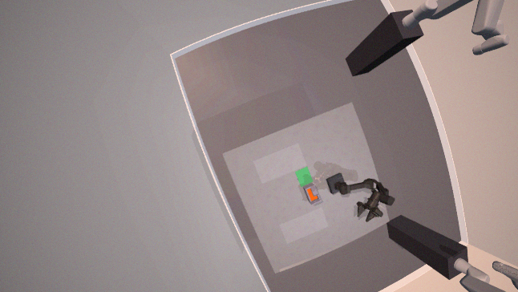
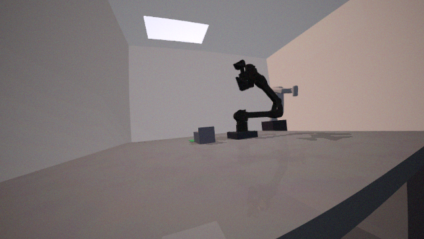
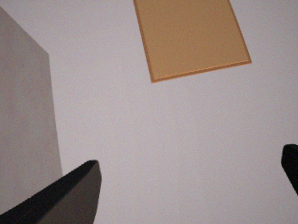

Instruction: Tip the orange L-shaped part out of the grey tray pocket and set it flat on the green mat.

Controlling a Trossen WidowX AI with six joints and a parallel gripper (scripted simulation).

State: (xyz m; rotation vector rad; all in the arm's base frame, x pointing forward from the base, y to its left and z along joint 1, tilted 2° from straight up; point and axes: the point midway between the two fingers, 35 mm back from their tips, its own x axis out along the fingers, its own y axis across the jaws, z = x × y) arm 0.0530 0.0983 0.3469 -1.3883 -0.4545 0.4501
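Now: the orange L-shaped part 340 mm below my gripper tip, 190 mm ahead of it and 120 mm to the right of it. From my gripper tip the other things lie so: green mat 410 mm below, 290 mm to the right, 200 mm ahead.
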